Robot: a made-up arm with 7 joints. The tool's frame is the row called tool.
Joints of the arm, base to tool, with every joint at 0 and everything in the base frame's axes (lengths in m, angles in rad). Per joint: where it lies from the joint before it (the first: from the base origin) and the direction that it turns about. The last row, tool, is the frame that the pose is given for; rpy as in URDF.
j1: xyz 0 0 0.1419 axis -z
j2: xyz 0 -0.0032 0.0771 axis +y
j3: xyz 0 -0.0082 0.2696 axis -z
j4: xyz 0 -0.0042 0.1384 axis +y
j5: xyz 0 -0.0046 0.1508 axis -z
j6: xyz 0 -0.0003 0.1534 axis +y
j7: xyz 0 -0.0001 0.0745 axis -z
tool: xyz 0 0 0 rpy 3.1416 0 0
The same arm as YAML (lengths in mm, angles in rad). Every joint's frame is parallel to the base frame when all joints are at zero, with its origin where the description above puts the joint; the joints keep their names.
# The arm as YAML. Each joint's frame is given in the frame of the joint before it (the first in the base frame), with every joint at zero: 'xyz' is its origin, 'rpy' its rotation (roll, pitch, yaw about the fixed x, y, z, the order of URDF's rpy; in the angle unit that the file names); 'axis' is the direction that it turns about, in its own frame. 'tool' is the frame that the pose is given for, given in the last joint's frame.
units:
  length: mm
  angle: rad
joints:
  - name: j1
    type: revolute
    origin:
      xyz: [0.0, 0.0, 141.9]
      rpy: [0.0, 0.0, 0.0]
    axis: [0.0, 0.0, -1.0]
  - name: j2
    type: revolute
    origin:
      xyz: [0.0, -3.2, 77.1]
      rpy: [0.0, 0.0, 0.0]
    axis: [0.0, 1.0, 0.0]
  - name: j3
    type: revolute
    origin:
      xyz: [0.0, -8.2, 269.6]
      rpy: [0.0, 0.0, 0.0]
    axis: [0.0, 0.0, -1.0]
  - name: j4
    type: revolute
    origin:
      xyz: [0.0, -4.2, 138.4]
      rpy: [0.0, 0.0, 0.0]
    axis: [0.0, 1.0, 0.0]
  - name: j5
    type: revolute
    origin:
      xyz: [0.0, -4.6, 150.8]
      rpy: [0.0, 0.0, 0.0]
    axis: [0.0, 0.0, -1.0]
  - name: j6
    type: revolute
    origin:
      xyz: [0.0, -0.3, 153.4]
      rpy: [0.0, 0.0, 0.0]
    axis: [0.0, 1.0, 0.0]
  - name: j7
    type: revolute
    origin:
      xyz: [0.0, -0.1, 74.5]
      rpy: [0.0, 0.0, 0.0]
    axis: [0.0, 0.0, -1.0]
tool:
  origin:
    xyz: [0.0, 0.0, 0.0]
    rpy: [-3.1416, 0.0, 0.0]

